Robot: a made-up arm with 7 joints. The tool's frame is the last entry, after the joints. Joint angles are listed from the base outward.
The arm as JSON. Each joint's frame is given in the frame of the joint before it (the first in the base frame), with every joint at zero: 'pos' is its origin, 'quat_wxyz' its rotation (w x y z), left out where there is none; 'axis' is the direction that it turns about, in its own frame. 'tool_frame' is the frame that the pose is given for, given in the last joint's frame.
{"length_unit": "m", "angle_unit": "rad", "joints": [
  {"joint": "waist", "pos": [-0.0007, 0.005, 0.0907], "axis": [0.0, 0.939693, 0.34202]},
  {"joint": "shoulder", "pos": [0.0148, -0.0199, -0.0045], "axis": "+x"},
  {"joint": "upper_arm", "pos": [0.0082, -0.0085, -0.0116], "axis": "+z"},
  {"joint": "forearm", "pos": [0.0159, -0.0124, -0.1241], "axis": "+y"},
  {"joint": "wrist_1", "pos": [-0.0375, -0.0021, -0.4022], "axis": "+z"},
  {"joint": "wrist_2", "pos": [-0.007, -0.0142, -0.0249], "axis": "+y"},
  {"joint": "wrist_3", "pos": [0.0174, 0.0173, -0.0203], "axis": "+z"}
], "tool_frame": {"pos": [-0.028, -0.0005, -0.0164], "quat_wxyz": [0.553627, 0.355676, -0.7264, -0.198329]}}
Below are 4 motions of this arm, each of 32 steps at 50 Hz.
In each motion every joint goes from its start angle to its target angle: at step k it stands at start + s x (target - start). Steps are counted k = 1, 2, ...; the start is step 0. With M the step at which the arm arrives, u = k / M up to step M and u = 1 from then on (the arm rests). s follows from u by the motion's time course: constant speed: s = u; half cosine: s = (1 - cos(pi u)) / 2; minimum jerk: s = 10 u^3 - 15 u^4 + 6 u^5.
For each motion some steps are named. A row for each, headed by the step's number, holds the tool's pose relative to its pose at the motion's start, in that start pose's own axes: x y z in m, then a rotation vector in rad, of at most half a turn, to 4 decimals.
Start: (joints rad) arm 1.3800 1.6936 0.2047 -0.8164 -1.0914 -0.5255 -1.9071
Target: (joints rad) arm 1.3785 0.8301 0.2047 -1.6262 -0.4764 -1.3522 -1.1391
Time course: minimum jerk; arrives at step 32
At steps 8, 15, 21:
8: -0.0318 0.0215 0.0259 -0.0058 0.1720 -0.1934
15: -0.0931 0.1007 0.1140 -0.0498 0.6869 -0.8484
21: -0.0927 0.1752 0.1942 -0.2006 1.0974 -1.5032

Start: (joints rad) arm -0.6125 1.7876 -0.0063 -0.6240 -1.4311 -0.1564 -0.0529
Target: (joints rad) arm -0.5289 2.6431 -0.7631 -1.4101 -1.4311 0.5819 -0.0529
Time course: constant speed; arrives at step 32
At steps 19, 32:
19: -0.0961 0.1262 -0.0176 -0.7557 -0.3395 -0.1607
32: -0.0742 0.1150 -0.0839 -1.0409 -0.6052 -0.2607

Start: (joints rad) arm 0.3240 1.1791 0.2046 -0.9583 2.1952 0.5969 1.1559
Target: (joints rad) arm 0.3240 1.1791 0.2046 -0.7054 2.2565 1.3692 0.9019
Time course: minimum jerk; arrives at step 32
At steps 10, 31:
10: -0.0002 0.0022 -0.0188 -0.0446 -0.0243 -0.1034
31: 0.0095 0.0280 -0.1029 -0.2972 -0.0179 -0.5422

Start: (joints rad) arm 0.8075 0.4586 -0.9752 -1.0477 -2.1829 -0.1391 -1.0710
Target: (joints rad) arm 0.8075 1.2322 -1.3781 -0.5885 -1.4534 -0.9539 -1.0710
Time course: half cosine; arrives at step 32
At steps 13, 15, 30, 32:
13: 0.0048 -0.0120 -0.2148 0.4400 -0.3263 -0.2735
15: 0.0209 -0.0077 -0.2726 0.5732 -0.3922 -0.3359
30: 0.2103 0.0792 -0.5380 1.3740 -0.5325 -0.5710
32: 0.2148 0.0817 -0.5414 1.3884 -0.5311 -0.5731

